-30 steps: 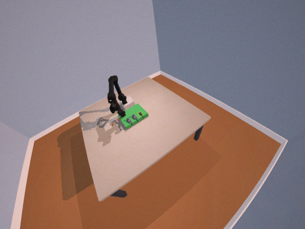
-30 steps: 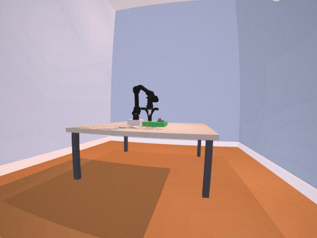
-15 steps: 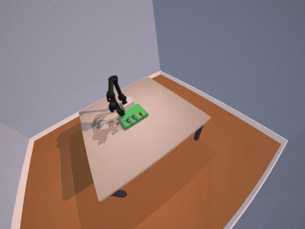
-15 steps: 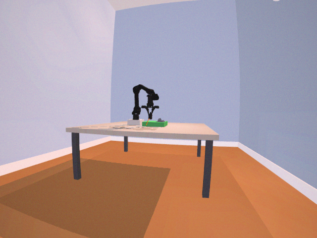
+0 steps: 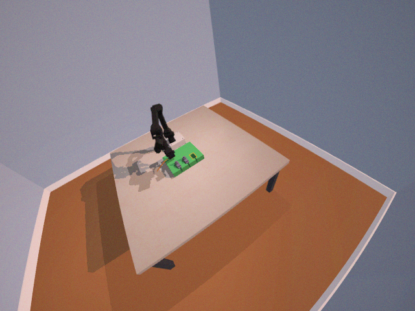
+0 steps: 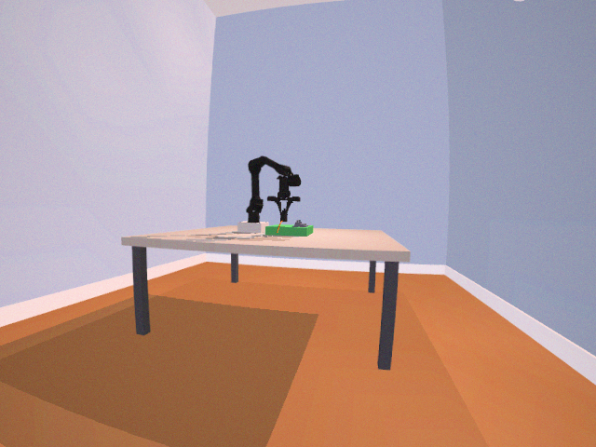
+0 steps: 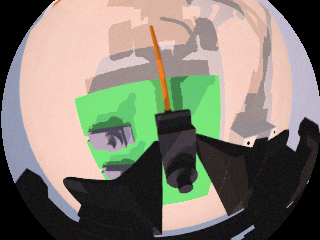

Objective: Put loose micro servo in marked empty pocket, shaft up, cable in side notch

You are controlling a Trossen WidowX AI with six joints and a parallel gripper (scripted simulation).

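The green deck lies 30 mm behind my gripper tip, 90 mm to the left of it and 100 mm below it.
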